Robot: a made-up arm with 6 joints.
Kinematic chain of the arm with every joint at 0, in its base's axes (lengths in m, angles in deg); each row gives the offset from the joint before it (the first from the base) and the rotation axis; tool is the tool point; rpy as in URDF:
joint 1: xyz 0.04 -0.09 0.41 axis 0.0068 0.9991 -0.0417
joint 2: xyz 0.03 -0.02 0 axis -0.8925 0.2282 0.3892
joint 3: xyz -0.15 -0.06 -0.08 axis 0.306 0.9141 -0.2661
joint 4: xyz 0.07 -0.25 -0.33 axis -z
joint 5: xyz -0.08 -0.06 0 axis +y
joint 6: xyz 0 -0.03 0.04 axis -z
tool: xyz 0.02 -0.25 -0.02 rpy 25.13 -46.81 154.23
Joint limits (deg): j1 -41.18..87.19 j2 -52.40..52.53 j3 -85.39..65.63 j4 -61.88..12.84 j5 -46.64..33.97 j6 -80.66..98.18
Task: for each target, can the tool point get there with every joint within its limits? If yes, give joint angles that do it. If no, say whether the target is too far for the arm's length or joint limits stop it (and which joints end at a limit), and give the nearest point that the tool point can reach.
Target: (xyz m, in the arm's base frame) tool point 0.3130 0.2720 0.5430
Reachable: no: joint limits stop it (at a limit: joint 2, joint 3, joint 4) | nearest point 0.3631 0.0776 0.5793 | short by 0.204 m
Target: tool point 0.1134 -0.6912 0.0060
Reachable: yes | joints -8.53 -19.07 -45.97 -21.32 -2.55 63.48
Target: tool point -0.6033 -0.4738 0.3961
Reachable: yes | joints 33.18 -13.97 50.38 -23.98 25.66 67.38
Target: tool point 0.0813 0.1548 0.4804
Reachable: no: joint limits stop it (at a limit: joint 2, joint 3, joint 4) | nearest point 0.1528 0.0102 0.6338 | short by 0.223 m
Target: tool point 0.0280 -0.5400 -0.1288
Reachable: yes | joints 18.36 -13.10 2.45 -47.78 9.58 -17.59
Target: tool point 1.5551 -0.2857 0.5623
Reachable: no: too far | nearest point 0.7283 -0.2366 0.4816 | short by 0.832 m
